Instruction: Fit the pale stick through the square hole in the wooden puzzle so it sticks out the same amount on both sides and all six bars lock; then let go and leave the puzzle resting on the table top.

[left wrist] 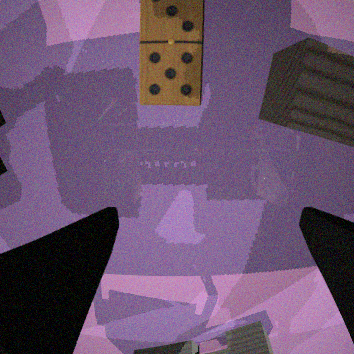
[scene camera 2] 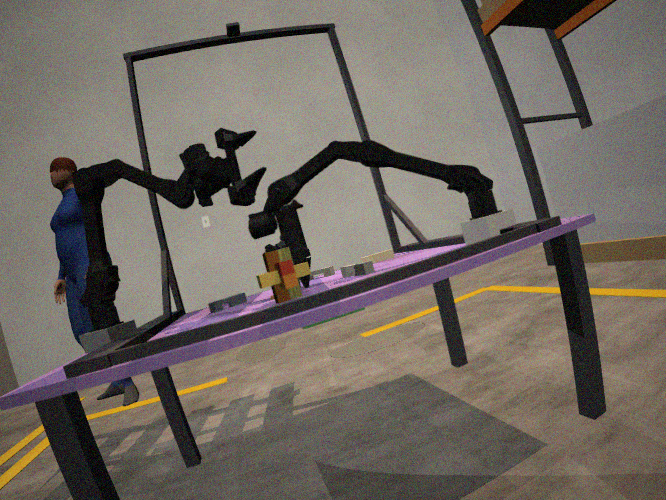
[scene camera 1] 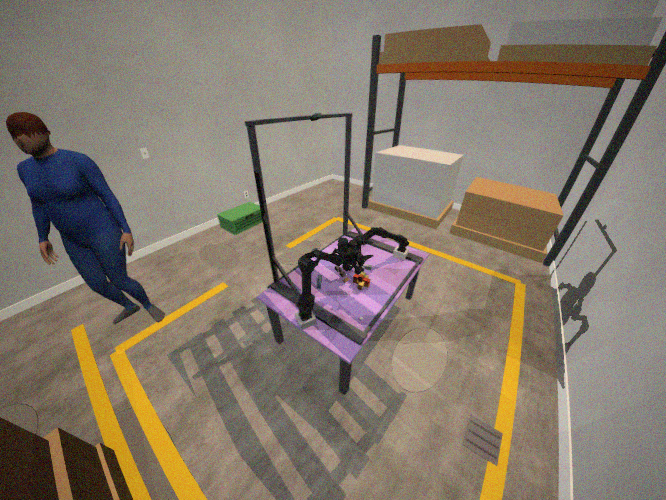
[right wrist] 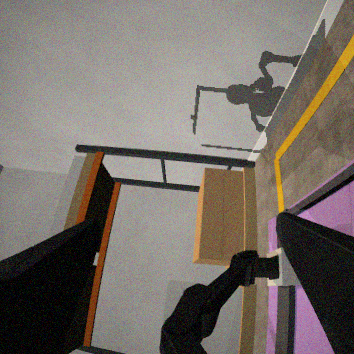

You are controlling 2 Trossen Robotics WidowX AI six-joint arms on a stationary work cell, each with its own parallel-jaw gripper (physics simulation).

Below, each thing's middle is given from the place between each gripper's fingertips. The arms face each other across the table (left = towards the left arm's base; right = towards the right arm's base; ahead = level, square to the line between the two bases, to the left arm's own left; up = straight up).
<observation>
The wooden domino (left wrist: 170, 46) is 1 cm ahead of my left hand and 7 cm to the right of it.
The wooden domino lies 330 mm below my right hand, 170 mm behind it and 50 mm to the right of it.
</observation>
